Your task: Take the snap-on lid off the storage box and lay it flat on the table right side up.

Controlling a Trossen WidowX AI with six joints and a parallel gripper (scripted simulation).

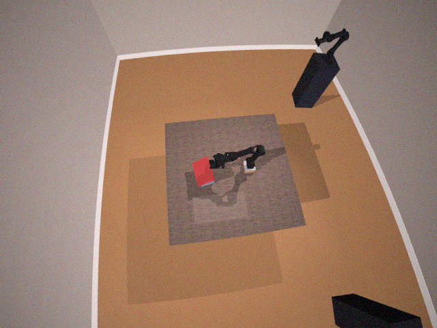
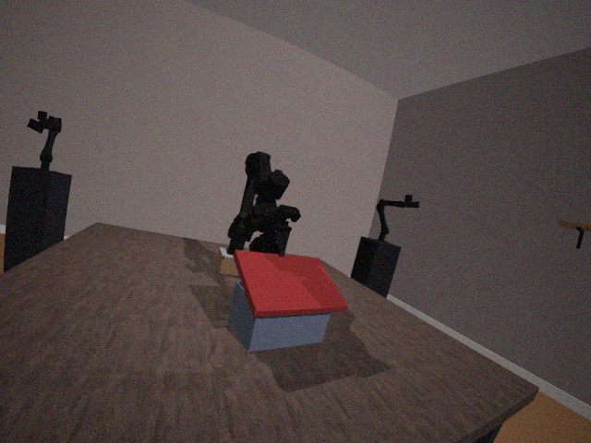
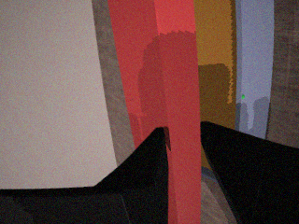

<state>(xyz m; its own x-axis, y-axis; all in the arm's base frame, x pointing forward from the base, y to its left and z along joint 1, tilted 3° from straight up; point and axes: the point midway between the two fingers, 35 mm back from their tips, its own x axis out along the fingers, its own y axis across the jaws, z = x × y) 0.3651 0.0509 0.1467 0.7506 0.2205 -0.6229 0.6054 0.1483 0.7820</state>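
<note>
Right now the lid is 7 cm ahead of my gripper tip, 2 cm to the left of it and 3 cm below it. The rest, counted from my gripper tip: blue-grey storage box 6 cm ahead, 1 cm to the left, 12 cm below.
</note>
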